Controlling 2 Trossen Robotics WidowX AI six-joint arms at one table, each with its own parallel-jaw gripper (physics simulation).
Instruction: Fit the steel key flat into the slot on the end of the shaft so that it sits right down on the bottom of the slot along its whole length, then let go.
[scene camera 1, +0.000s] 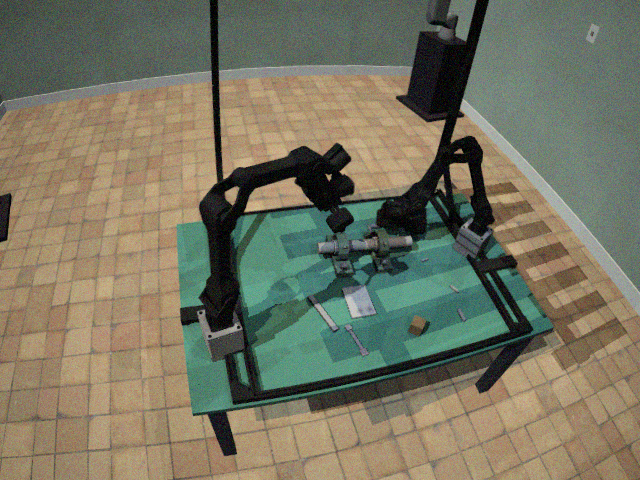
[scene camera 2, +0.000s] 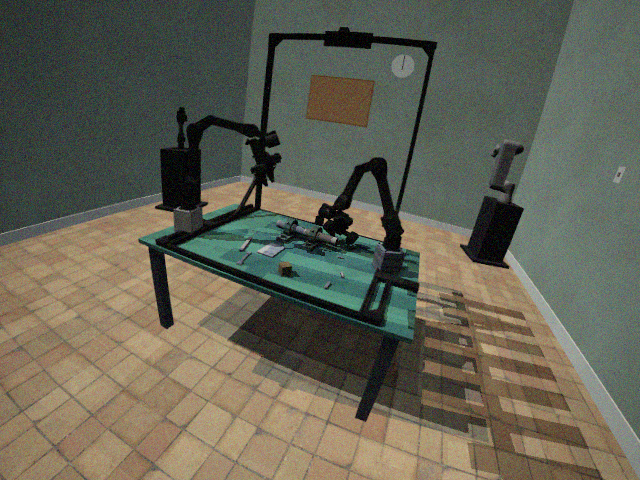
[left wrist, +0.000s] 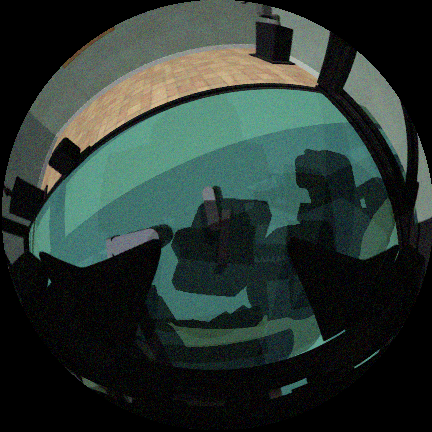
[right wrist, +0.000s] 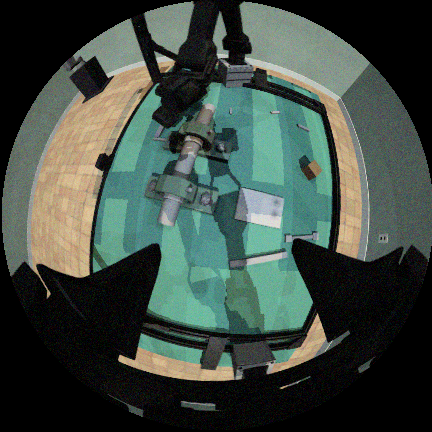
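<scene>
The shaft lies level in two bracket blocks on the table. Its slot is too small or hidden to make out. In the left wrist view a pale slim bar and a darker slim bar show between the fingers' outlines; I cannot tell whether either is the steel key. My left gripper is open and empty, low behind the shaft's right end in scene camera 1. My right gripper is open and empty, above and behind the shaft's left end.
In front of the shaft lie a pale plate, a long strip, a bar with wider ends and a brown block. Small pieces lie on the right.
</scene>
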